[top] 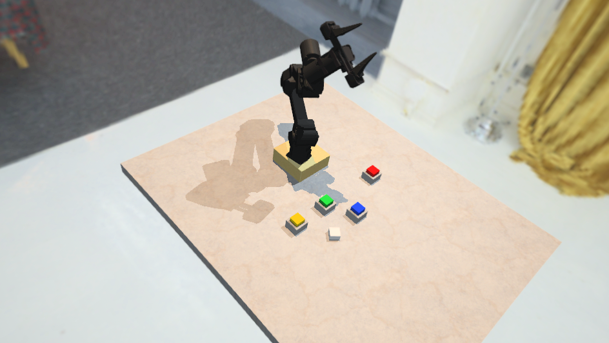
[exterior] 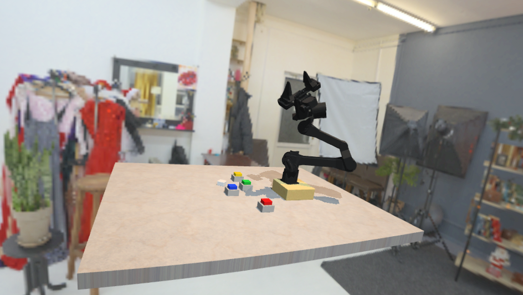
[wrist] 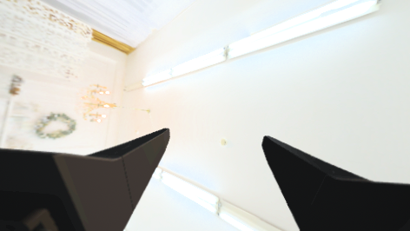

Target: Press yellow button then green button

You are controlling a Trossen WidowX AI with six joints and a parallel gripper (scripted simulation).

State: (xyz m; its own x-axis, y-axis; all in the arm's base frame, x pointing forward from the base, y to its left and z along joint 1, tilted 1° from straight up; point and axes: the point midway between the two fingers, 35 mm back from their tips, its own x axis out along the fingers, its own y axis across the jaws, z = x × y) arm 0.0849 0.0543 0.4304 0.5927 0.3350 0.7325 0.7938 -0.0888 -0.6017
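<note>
The yellow button lies 47 cm below my gripper tip, 28 cm to the right of it and 5 cm ahead of it. Also, from my gripper tip: green button 47 cm below, 16 cm to the right, 7 cm ahead; red button 47 cm below, 11 cm ahead, 7 cm to the left; blue button 47 cm below, 16 cm ahead, 11 cm to the right.
</note>
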